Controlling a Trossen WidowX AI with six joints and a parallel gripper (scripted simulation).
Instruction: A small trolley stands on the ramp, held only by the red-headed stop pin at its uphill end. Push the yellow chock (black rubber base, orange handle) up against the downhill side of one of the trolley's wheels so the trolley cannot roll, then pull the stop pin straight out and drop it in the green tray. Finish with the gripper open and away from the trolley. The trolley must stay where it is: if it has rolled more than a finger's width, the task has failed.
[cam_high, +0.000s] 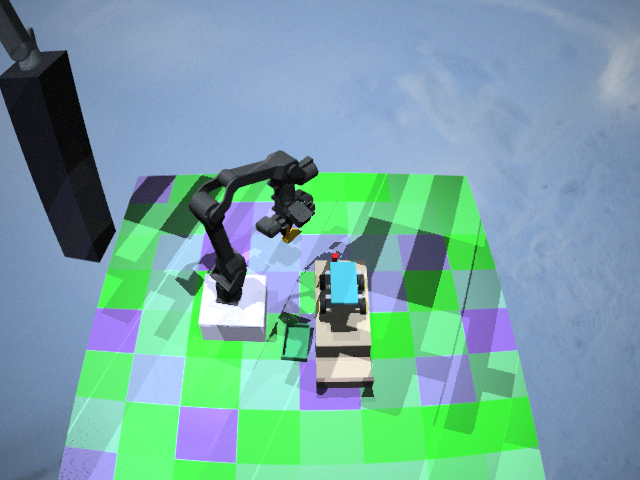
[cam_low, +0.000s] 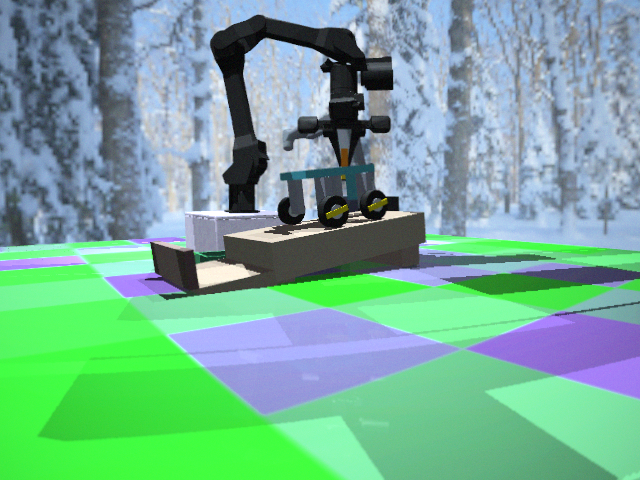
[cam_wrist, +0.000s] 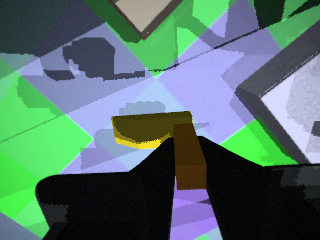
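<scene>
The yellow chock lies 2 cm to the left of my gripper tip, 1 cm below it and 1 cm ahead of it. The rest, counted from my gripper tip: beige ramp (18 cm ahead, 13 cm to the right, 13 cm below); then trolley (18 cm ahead, 13 cm to the right, 6 cm below); then red-headed stop pin (15 cm ahead, 5 cm below, 4 cm to the right).
</scene>
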